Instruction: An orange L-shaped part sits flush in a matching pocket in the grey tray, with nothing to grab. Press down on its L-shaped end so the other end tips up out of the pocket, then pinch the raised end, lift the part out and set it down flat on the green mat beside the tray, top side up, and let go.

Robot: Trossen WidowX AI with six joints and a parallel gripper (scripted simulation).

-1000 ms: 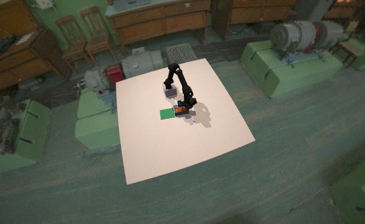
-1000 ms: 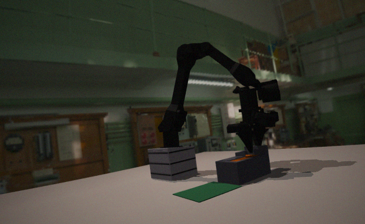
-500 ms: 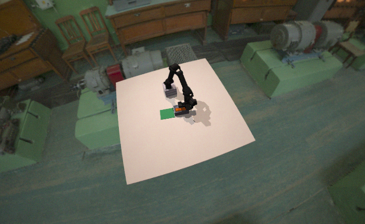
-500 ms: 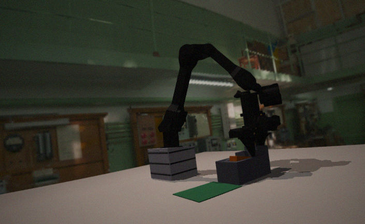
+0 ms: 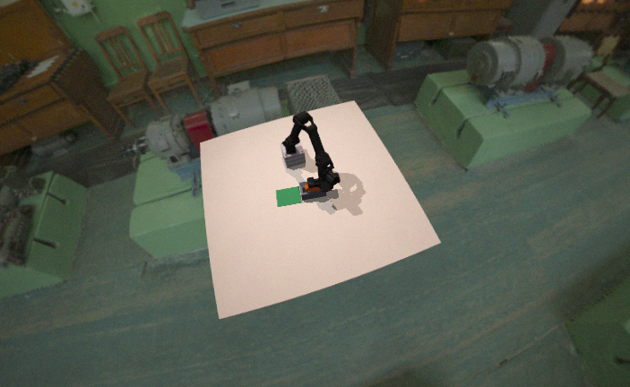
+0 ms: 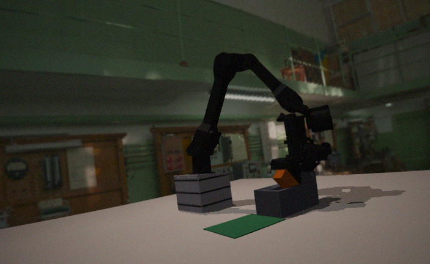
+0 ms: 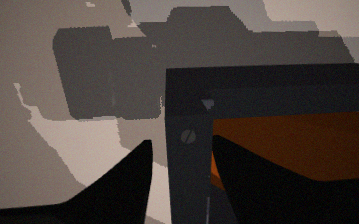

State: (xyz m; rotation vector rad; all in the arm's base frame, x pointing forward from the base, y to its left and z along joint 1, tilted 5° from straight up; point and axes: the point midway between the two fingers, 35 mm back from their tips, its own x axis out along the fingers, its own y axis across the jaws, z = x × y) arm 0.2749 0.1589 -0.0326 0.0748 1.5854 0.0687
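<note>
Now: the orange L-shaped part 50 mm to the right of my gripper tip, 10 mm behind it and 10 mm above it. Also, from my gripper tip: green mat (220 mm to the right, 50 mm below, 10 mm behind).
</note>
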